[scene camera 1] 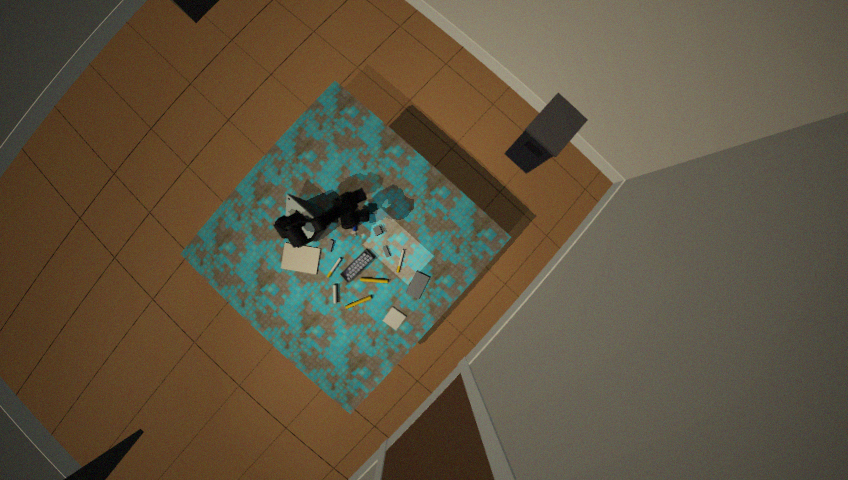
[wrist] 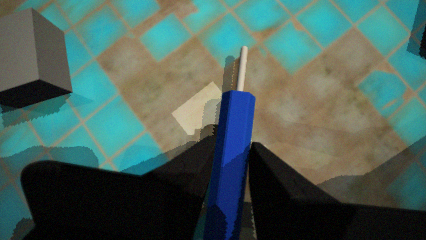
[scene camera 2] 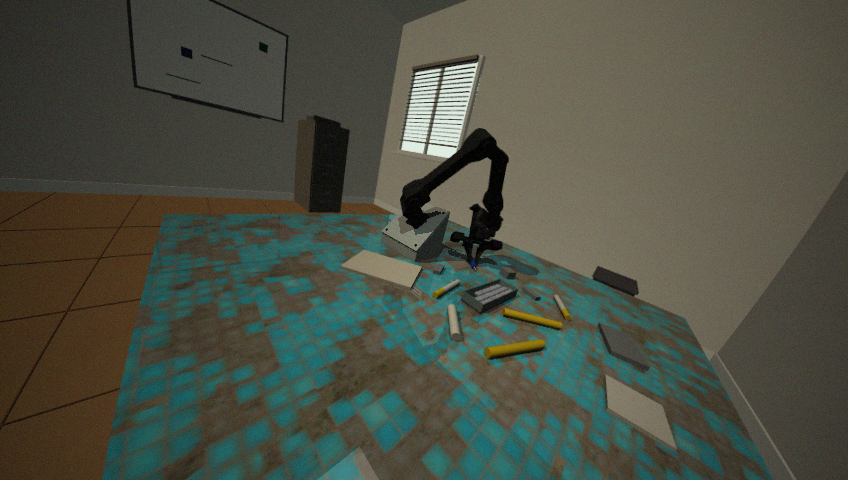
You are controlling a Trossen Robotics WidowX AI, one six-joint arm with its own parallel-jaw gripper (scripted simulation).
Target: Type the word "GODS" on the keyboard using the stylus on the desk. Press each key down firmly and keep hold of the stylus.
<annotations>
flat pale pad: scene camera 1; scene camera 2; not seen in the wrist view (out of frame)
same spot on flat pale pad: (scene camera 2: 389, 270) = (scene camera 1: 303, 262)
</annotations>
